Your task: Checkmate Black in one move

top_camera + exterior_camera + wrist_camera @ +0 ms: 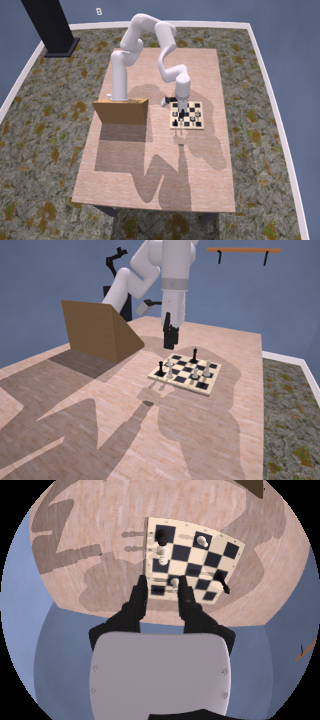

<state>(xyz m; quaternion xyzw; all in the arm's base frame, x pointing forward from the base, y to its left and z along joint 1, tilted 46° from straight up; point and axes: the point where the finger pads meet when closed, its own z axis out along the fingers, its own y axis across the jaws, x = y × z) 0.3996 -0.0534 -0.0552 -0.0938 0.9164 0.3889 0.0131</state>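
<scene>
My hand is 110 mm above the white chess piece. The rest, counted from my hand: tall white piece 110 mm ahead, 100 mm below, 80 mm to the left; white pawn 120 mm below, 70 mm to the left, 40 mm behind; small chessboard 130 mm below, 80 mm to the left, 40 mm ahead.
</scene>
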